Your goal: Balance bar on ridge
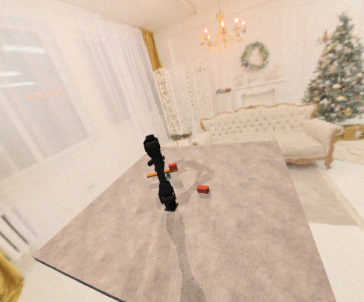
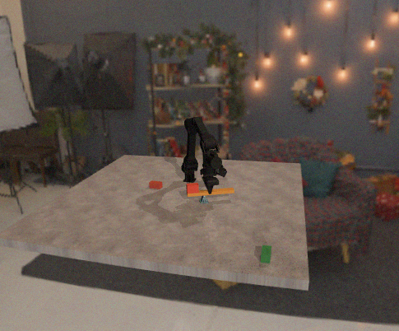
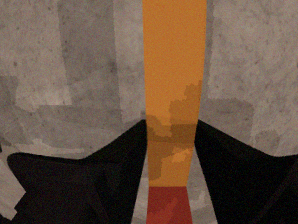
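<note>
The small teal ridge lies 30 mm to the right of my gripper tip, 30 mm below it and 10 mm ahead of it. From my gripper tip the other things lie so: green block: 460 mm ahead, 320 mm to the left, 30 mm below; then red block: 340 mm to the right, 130 mm behind, 30 mm below.
</note>
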